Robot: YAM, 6 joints.
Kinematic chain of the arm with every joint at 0, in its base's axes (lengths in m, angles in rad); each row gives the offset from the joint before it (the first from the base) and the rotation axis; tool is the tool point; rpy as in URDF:
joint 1: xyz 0 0 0.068 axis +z
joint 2: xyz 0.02 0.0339 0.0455 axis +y
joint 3: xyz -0.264 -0.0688 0 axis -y
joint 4: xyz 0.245 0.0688 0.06 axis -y
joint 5: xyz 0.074 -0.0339 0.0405 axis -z
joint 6: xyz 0.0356 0 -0.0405 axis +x
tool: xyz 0 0 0 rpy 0 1.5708 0
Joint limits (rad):
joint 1: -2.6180..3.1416
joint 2: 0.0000..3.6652
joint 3: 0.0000..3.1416
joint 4: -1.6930..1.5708
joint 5: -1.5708..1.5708
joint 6: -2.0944..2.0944
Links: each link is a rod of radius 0.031 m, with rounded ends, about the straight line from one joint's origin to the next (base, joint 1, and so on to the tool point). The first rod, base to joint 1, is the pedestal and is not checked.
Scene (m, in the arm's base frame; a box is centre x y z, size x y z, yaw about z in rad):
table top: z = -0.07
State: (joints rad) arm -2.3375 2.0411 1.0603 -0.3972 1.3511 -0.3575
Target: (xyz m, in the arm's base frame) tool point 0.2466 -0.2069 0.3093
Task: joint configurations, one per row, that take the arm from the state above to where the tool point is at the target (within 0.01 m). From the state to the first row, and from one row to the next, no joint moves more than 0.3 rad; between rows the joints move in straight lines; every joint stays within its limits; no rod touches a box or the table.
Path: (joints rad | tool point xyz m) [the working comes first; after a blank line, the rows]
Joints at the target: -0.5896 1.5216 1.2242 -0.4210 1.3658 -0.3575
Straight joint move there: clear.

1: -2.0462 1.9545 1.0876 -0.4012 1.3536 -0.3575 | -0.1899 -0.2930 0.1324
2: -1.7549 1.8679 1.1149 -0.4051 1.3560 -0.3575 | -0.0982 -0.3375 0.1674
3: -1.4635 1.7813 1.1423 -0.4091 1.3585 -0.3575 | 0.0027 -0.3500 0.2031
4: -1.1722 1.6947 1.1696 -0.4131 1.3609 -0.3575 | 0.1010 -0.3295 0.2389
5: -0.8809 1.6082 1.1969 -0.4170 1.3634 -0.3575 | 0.1853 -0.2793 0.2744
6: -0.5896 1.5216 1.2242 -0.4210 1.3658 -0.3575 | 0.2466 -0.2069 0.3093

